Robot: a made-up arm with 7 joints.
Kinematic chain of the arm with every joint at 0, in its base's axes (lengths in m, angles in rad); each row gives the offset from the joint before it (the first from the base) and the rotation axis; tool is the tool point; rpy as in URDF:
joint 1: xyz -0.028 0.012 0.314 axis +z
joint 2: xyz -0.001 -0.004 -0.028 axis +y
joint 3: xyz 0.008 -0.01 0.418 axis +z
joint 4: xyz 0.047 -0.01 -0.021 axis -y
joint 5: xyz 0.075 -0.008 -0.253 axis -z
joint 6: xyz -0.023 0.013 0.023 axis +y
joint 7: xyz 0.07 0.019 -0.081 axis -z
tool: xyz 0.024 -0.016 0.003 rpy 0 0 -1.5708
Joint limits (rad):
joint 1: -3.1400..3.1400
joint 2: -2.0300..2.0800
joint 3: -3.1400..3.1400
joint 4: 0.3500..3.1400
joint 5: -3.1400..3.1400
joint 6: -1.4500..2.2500
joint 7: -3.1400..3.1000
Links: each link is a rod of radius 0.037 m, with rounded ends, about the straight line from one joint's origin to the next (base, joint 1, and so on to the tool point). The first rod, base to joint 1, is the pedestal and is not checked.
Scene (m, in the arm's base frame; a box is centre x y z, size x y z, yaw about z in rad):
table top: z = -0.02
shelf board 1: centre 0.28 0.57 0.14 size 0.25 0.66 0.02 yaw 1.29
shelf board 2: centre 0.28 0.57 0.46 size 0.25 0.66 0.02 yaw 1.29
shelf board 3: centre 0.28 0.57 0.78 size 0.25 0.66 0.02 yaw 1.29
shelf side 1: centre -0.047 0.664 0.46 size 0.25 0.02 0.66 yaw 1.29
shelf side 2: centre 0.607 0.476 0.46 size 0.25 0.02 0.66 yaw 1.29
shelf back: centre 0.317 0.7 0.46 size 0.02 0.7 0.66 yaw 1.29
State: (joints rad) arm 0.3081 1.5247 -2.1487 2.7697 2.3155 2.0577 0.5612
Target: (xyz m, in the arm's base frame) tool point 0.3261 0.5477 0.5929
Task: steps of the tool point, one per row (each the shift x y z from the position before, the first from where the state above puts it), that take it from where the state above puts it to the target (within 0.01 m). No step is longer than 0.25 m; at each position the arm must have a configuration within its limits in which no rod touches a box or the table.
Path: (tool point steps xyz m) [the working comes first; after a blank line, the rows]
Joints at the target: 0.9712 1.0085 -2.0555 2.8800 2.4848 1.9930 0.5298
Straight joint move there: touches shelf board 2, shelf side 2.

1: -0.0088 -0.0231 0.1960
2: -0.0596 -0.0378 0.1816
3: -0.1039 -0.0466 0.1538
4: -0.1387 -0.0494 0.1164
5: -0.1619 -0.0466 0.0732
6: 0.1545 0.1223 -0.0804
7: 0.0899 0.1659 -0.1309
8: 0.0083 0.1693 -0.1747
9: -0.1130 0.1091 0.0160

